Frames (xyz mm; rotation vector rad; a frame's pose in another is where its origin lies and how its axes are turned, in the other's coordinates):
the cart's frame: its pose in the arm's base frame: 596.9 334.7 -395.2 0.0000 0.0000 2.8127
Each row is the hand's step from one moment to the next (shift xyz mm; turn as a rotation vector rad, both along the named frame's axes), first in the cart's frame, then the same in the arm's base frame.
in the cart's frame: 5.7 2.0 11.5 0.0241 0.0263 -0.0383
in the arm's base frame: -6.0 -0.1 11.5 -0.0313 -0.0171 -0.0383
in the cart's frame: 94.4 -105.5 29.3 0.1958 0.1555 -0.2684
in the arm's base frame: -55.3 130.3 29.3 -0.2355 -0.0839 -0.2684
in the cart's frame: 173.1 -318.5 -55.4 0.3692 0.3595 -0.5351
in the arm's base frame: -60.9 357.3 -55.4 -0.4655 -0.2210 -0.5351
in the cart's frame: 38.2 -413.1 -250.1 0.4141 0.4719 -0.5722
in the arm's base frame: 97.3 403.3 -250.1 -0.5443 -0.3129 -0.5722
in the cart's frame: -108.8 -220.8 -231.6 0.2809 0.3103 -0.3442
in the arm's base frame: 174.3 173.8 -231.6 -0.3661 -0.2029 -0.3442
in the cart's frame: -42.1 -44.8 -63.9 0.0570 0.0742 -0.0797
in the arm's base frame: 54.3 28.8 -63.9 -0.0779 -0.0518 -0.0797
